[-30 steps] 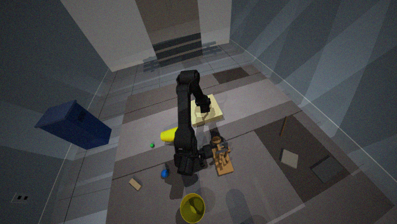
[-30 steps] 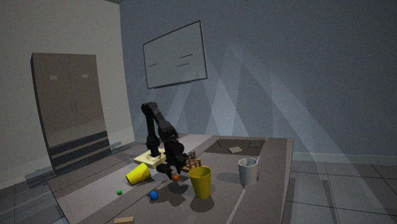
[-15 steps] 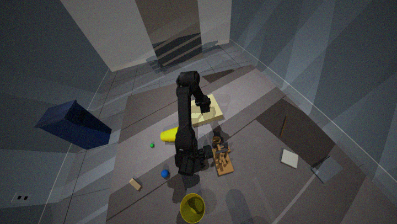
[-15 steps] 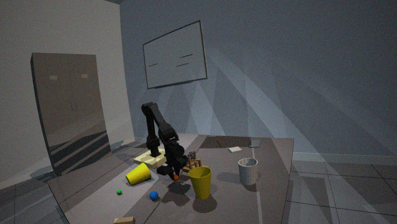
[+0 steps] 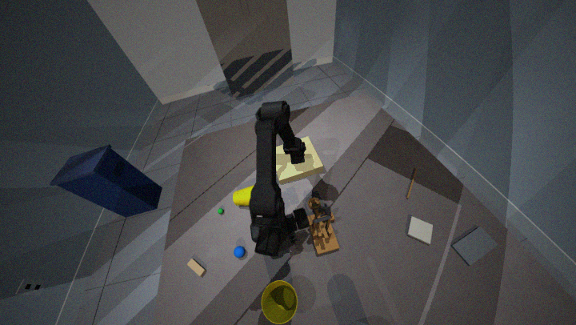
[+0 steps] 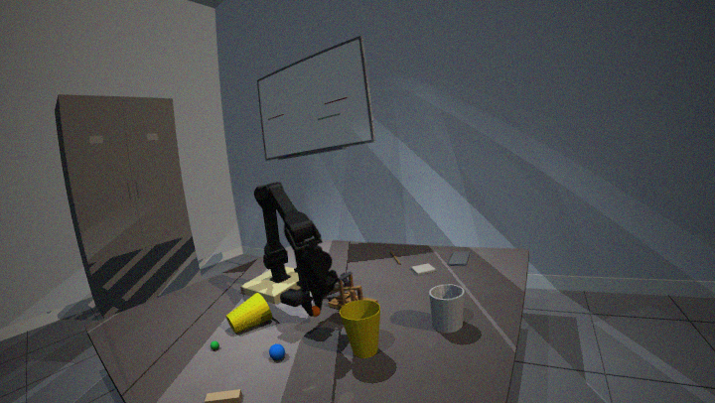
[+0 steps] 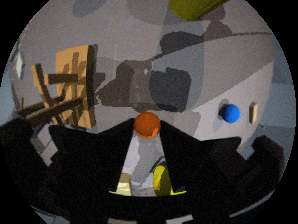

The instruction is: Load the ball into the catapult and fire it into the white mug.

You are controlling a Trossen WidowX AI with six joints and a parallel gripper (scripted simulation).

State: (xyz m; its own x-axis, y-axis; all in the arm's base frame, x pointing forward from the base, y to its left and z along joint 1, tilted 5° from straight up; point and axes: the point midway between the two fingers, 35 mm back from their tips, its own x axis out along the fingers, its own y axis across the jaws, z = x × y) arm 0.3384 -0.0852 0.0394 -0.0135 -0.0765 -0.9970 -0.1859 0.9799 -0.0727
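The wooden catapult lies 160 mm to the left of my gripper tip, 30 mm behind it and 10 mm above it. Also, from my gripper tip: green ball 270 mm to the right, 120 mm behind, 30 mm below; then blue ball 170 mm to the right, 50 mm ahead, 20 mm below; then orange ball 10 mm above.
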